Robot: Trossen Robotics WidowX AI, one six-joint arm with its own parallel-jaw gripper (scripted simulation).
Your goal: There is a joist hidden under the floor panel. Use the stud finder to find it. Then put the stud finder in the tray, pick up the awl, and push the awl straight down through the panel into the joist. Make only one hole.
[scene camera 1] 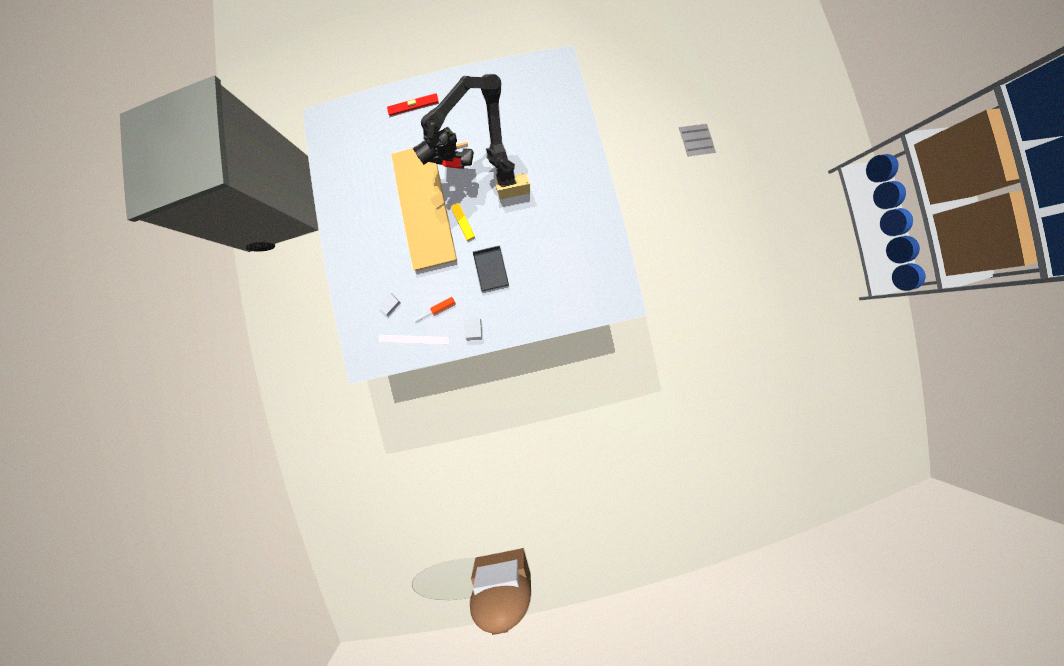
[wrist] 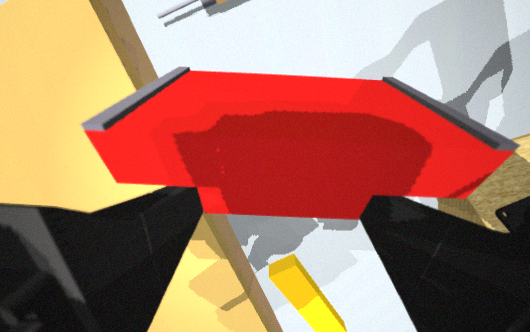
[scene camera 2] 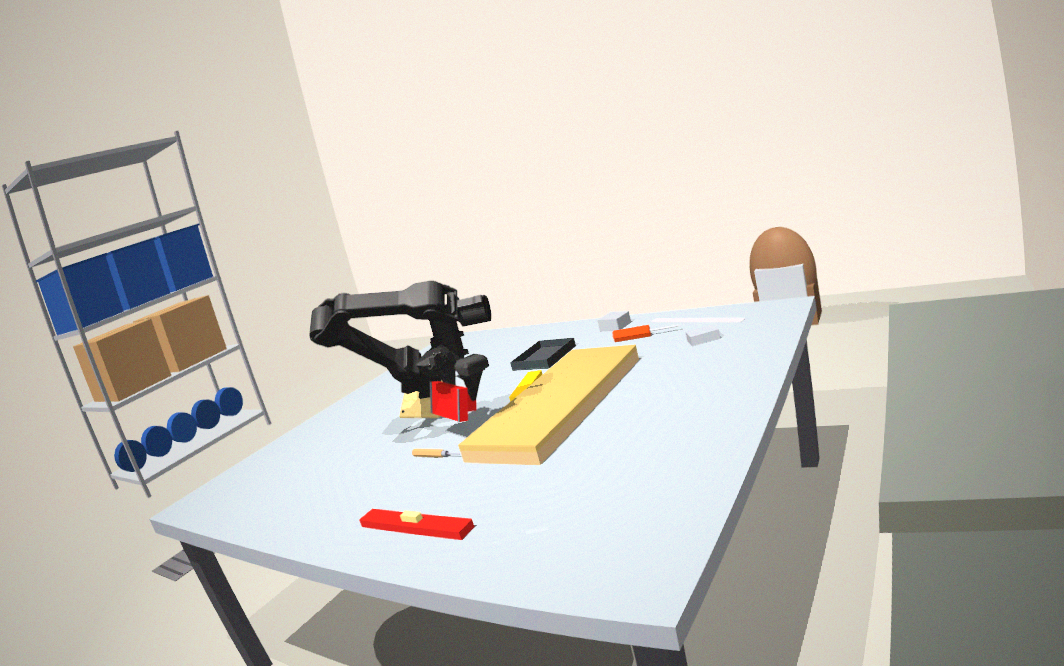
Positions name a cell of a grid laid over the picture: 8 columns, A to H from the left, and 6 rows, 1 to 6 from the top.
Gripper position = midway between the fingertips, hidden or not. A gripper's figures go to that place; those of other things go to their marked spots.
Labels:
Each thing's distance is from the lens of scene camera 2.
my gripper (scene camera 2: D4): 1.50 m
red stud finder (scene camera 2: D4): 1.47 m
red level (scene camera 2: D5): 1.18 m
The marked spots on the red stud finder and the red level are 0.38 m apart.

